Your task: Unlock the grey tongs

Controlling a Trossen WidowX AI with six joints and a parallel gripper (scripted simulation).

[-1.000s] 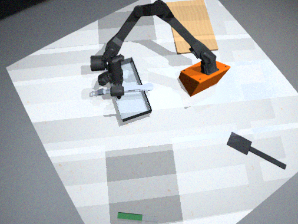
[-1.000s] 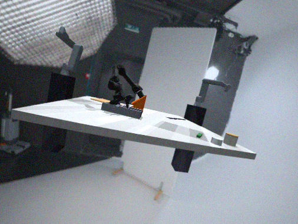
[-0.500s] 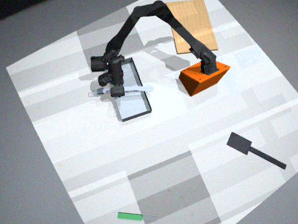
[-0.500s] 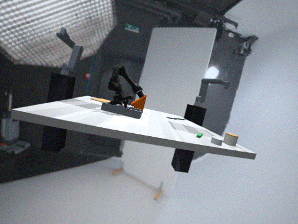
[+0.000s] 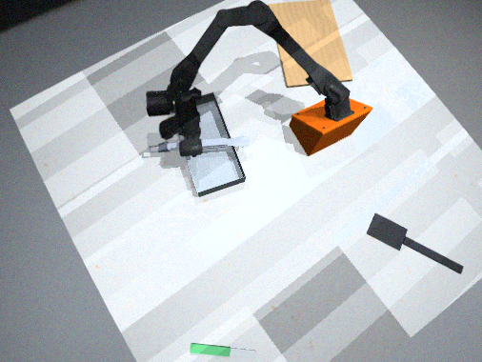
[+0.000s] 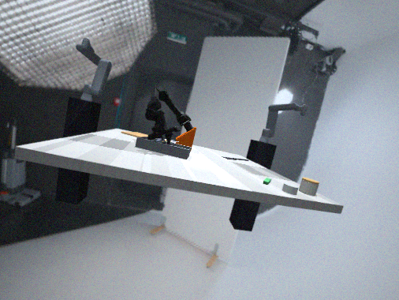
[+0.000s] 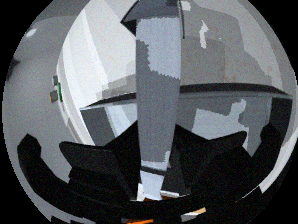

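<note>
My gripper tip is 5 cm past the roasting tin, 2 cm to the left of it and 1 cm above it. Round my gripper tip: dark spatula: 57 cm to the left, 45 cm behind, 3 cm below; wooden board: 57 cm behind, 20 cm to the right, 3 cm below; green-handled tool: 55 cm to the left, 19 cm ahead, 3 cm below.
</note>
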